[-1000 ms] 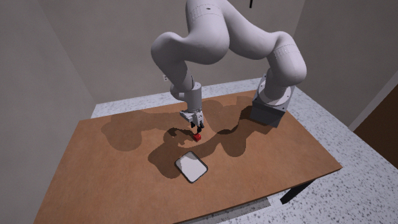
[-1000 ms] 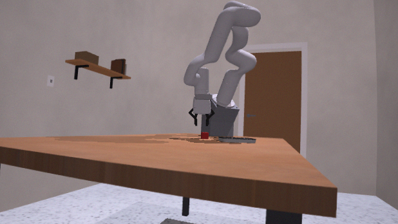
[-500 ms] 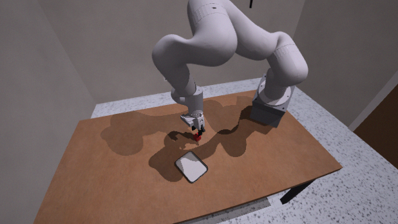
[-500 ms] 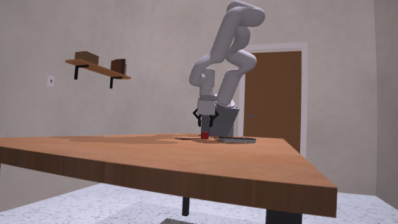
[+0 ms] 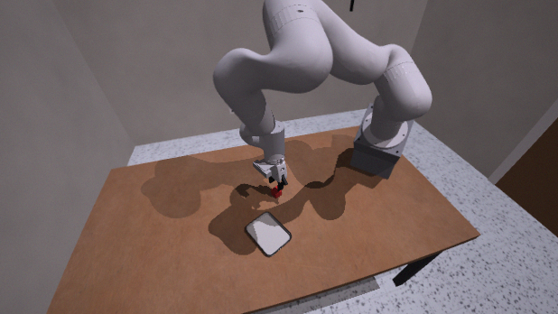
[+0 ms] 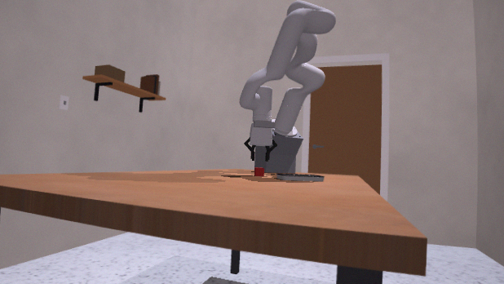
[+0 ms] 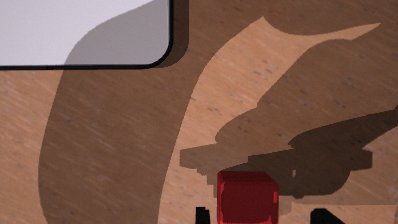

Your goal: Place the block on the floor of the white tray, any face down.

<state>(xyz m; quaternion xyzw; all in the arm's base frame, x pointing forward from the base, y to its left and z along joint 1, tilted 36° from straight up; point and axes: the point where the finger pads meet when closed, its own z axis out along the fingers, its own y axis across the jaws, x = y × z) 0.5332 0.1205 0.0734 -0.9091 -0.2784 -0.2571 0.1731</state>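
Now: the red block 7 cm below my hand. From my hand the other things lie so: white tray: 3 cm ahead, 21 cm to the left, 7 cm below.
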